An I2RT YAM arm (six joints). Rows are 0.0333 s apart.
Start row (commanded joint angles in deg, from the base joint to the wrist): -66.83 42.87 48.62 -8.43 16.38 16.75
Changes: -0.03 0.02 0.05 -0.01 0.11 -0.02; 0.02 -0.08 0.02 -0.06 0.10 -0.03; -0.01 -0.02 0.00 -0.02 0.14 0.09; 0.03 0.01 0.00 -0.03 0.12 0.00; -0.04 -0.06 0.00 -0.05 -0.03 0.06; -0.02 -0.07 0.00 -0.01 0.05 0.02; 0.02 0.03 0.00 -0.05 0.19 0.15; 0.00 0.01 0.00 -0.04 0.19 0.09; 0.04 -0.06 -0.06 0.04 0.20 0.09; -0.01 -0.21 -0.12 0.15 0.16 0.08; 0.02 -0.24 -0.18 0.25 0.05 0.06; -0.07 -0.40 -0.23 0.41 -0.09 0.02; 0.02 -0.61 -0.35 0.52 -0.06 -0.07; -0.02 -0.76 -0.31 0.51 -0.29 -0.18; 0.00 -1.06 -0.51 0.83 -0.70 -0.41; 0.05 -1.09 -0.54 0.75 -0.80 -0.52; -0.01 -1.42 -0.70 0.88 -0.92 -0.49; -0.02 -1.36 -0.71 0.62 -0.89 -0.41; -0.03 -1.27 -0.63 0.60 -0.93 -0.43; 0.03 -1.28 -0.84 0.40 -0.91 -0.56
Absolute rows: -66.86 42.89 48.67 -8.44 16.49 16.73; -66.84 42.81 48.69 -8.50 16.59 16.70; -66.85 42.79 48.69 -8.52 16.73 16.79; -66.82 42.80 48.69 -8.55 16.85 16.79; -66.86 42.74 48.69 -8.60 16.82 16.85; -66.88 42.67 48.69 -8.61 16.87 16.87; -66.86 42.70 48.69 -8.66 17.06 17.02; -66.86 42.71 48.69 -8.70 17.25 17.11; -66.82 42.65 48.63 -8.66 17.45 17.20; -66.83 42.44 48.51 -8.51 17.61 17.28; -66.81 42.20 48.33 -8.26 17.66 17.34; -66.88 41.80 48.10 -7.85 17.57 17.36; -66.86 41.19 47.75 -7.33 17.51 17.29; -66.88 40.43 47.44 -6.82 17.22 17.11; -66.88 39.37 46.93 -5.99 16.52 16.70; -66.83 38.28 46.39 -5.24 15.72 16.18; -66.84 36.86 45.69 -4.36 14.80 15.69; -66.86 35.50 44.98 -3.74 13.91 15.28; -66.89 34.23 44.35 -3.14 12.98 14.85; -66.86 32.95 43.51 -2.74 12.07 14.29
